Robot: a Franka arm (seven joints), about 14 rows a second.
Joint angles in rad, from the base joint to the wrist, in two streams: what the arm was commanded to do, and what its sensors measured. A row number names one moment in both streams.
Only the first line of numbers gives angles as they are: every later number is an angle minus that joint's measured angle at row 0.
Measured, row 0:
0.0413 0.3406 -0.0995 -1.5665 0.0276 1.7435 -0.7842
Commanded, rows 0 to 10:
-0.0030 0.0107 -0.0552 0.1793 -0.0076 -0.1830 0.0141
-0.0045 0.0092 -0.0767 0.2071 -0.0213 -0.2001 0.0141
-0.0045 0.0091 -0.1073 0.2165 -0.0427 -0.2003 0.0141
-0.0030 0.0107 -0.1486 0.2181 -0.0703 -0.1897 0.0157
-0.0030 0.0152 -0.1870 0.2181 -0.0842 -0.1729 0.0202
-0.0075 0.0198 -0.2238 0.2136 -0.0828 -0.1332 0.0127
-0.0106 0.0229 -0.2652 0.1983 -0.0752 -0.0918 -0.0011
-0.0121 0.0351 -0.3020 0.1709 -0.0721 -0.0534 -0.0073
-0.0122 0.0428 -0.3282 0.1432 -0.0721 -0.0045 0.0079
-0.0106 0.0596 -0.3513 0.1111 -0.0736 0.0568 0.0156
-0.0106 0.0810 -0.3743 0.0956 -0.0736 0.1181 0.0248
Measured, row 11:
-0.0215 0.0485 -0.3363 0.1316 -0.0687 0.0278 0.0016
